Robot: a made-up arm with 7 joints. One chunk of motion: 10 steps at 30 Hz.
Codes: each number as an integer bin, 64 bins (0 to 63) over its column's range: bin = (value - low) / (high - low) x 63, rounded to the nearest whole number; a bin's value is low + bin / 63 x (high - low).
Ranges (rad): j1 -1.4..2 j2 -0.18..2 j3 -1.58..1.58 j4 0..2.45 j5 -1.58..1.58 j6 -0.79..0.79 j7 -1.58..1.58
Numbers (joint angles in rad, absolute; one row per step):
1: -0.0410 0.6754 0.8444 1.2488 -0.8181 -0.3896 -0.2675
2: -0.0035 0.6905 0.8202 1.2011 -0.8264 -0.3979 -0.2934
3: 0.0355 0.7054 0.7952 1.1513 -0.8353 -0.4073 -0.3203
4: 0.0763 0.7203 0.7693 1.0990 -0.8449 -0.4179 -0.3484
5: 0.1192 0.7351 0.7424 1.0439 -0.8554 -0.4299 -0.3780
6: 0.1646 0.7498 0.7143 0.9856 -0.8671 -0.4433 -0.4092
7: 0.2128 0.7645 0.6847 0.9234 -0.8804 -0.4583 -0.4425
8: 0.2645 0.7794 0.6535 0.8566 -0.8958 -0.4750 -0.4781
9: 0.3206 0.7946 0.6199 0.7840 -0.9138 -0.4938 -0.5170
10: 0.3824 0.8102 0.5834 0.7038 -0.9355 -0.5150 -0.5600
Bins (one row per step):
1: 25 25 48 32 15 16 26
2: 26 25 48 31 15 16 26
3: 27 26 47 30 15 15 25
4: 27 26 47 28 15 15 25
5: 28 26 46 27 14 14 24
6: 29 27 46 25 14 14 23
7: 30 27 45 24 14 13 23
8: 31 28 45 22 14 13 22
9: 32 28 44 20 13 12 21
10: 33 29 43 18 13 11 20

